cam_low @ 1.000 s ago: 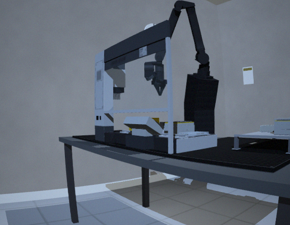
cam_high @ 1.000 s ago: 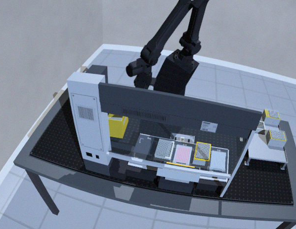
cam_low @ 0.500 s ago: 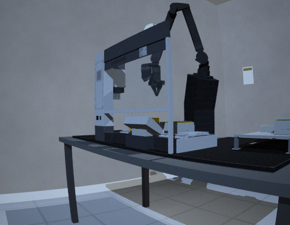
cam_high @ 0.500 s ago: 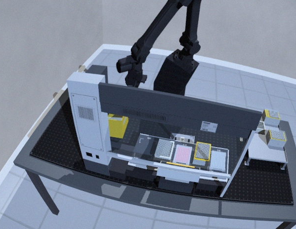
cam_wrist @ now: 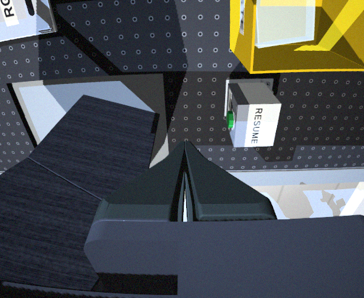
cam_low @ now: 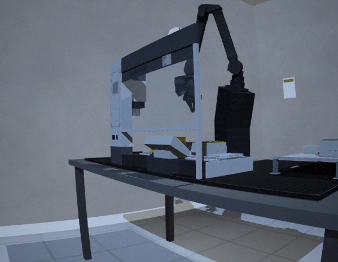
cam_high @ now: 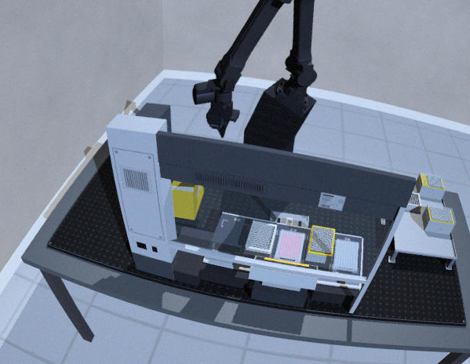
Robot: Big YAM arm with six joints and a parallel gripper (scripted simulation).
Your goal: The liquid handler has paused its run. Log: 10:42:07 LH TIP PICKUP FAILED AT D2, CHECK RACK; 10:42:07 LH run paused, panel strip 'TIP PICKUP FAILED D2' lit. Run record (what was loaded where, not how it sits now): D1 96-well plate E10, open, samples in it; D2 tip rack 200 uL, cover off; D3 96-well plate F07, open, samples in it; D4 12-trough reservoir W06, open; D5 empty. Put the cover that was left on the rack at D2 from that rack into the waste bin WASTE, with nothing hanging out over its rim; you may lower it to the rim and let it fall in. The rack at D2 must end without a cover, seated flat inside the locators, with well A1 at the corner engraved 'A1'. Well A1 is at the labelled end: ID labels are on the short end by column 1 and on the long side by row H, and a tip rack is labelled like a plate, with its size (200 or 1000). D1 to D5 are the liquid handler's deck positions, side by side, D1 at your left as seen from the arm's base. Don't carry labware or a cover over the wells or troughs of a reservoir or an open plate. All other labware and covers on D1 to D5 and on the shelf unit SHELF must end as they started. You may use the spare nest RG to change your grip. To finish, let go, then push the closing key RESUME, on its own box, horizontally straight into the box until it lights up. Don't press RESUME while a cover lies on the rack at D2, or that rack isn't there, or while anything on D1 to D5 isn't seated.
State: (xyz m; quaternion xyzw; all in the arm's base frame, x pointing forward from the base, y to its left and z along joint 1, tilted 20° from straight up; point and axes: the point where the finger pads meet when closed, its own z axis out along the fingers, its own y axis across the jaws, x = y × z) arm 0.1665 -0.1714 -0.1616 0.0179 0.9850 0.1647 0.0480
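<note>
The resume box lies 90 mm behind my hand, 90 mm to the right of it and 220 mm below it. Round my hand: clear cover (80 mm ahead, 140 mm to the right, 260 mm below); reservoir W06 (250 mm ahead, 190 mm to the left, 220 mm below); yellow waste bin (80 mm ahead, 140 mm to the right, 240 mm below).
</note>
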